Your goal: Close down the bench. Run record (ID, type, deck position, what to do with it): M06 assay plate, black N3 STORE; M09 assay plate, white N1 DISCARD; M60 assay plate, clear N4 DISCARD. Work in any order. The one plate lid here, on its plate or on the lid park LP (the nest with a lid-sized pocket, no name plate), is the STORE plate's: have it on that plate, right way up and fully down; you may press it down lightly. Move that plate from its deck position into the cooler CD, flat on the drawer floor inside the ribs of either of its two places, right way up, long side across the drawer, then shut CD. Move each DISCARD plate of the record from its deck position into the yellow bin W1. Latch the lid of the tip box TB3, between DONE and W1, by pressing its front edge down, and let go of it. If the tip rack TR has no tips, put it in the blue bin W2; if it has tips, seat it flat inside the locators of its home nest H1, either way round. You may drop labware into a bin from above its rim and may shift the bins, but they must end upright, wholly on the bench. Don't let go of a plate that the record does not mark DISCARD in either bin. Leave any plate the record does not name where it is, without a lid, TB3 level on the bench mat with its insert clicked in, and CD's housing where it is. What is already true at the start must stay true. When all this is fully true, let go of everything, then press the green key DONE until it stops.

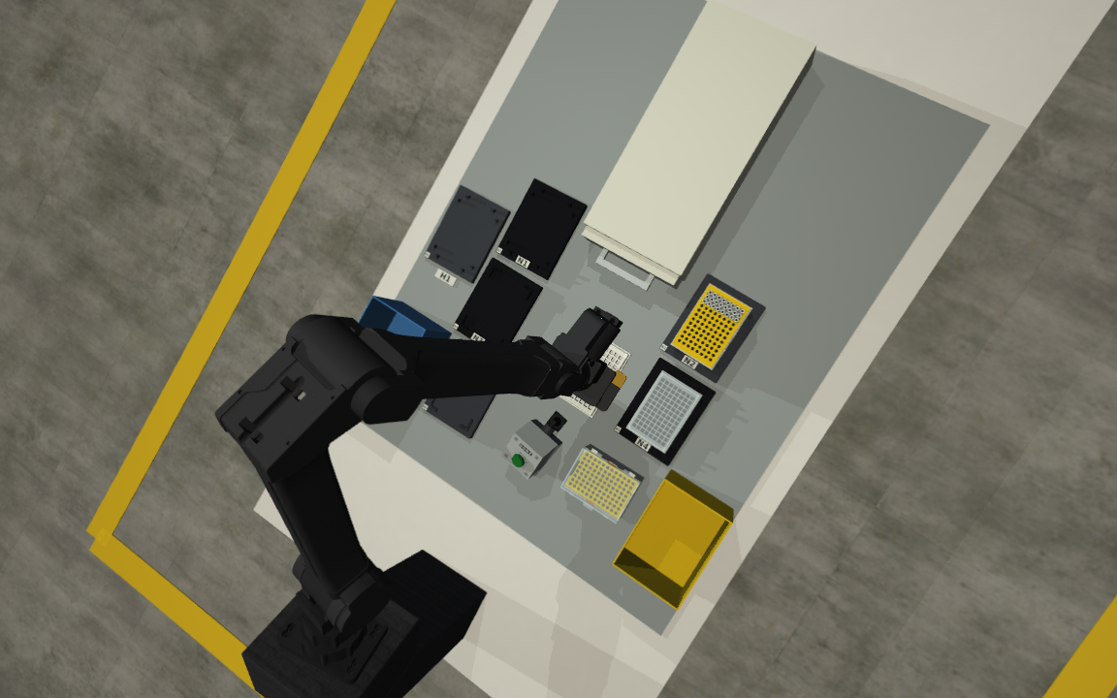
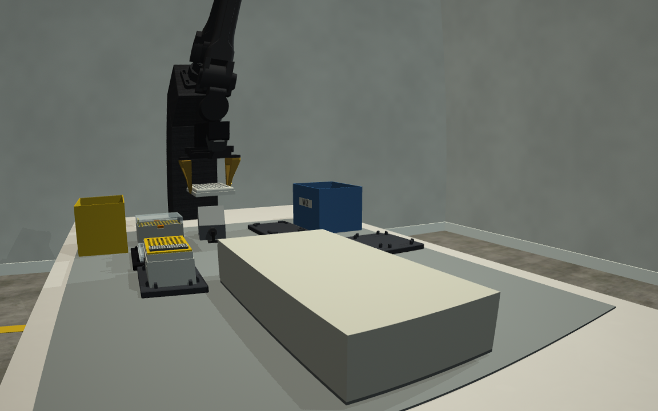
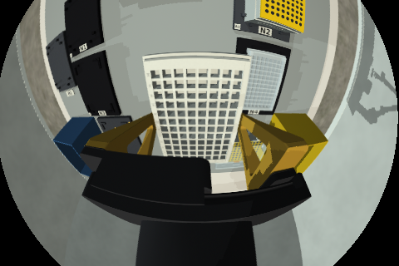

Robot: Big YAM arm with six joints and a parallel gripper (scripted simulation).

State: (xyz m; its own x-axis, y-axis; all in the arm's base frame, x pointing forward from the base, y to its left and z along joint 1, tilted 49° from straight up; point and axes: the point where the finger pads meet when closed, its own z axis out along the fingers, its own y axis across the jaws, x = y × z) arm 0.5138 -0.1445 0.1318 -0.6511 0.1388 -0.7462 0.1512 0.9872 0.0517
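Now: the clear plate 130 mm to the right of my hand, 130 mm below it and 30 mm behind it. From my hand the other things lie so: nest N4: 140 mm below, 130 mm to the right, 30 mm behind; tip box lid: 190 mm behind, 90 mm below, 60 mm to the right; white plate: right at my hand.
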